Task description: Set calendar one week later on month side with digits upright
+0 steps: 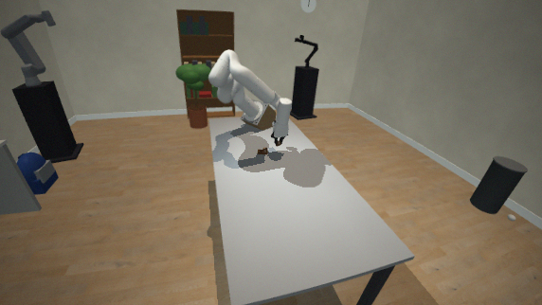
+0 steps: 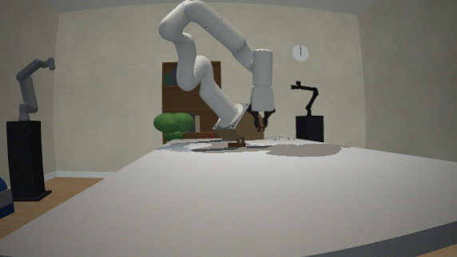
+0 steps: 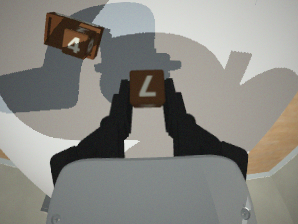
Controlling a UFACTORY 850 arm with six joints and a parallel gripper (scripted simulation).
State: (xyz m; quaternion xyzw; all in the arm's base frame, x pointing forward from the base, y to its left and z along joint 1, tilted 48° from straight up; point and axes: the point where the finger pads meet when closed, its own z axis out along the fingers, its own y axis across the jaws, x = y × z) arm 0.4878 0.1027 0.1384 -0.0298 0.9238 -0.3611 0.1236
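My gripper is now 20 mm above the brown cube. Round my hand: tray (50 mm behind, 90 mm to the right, 100 mm below).
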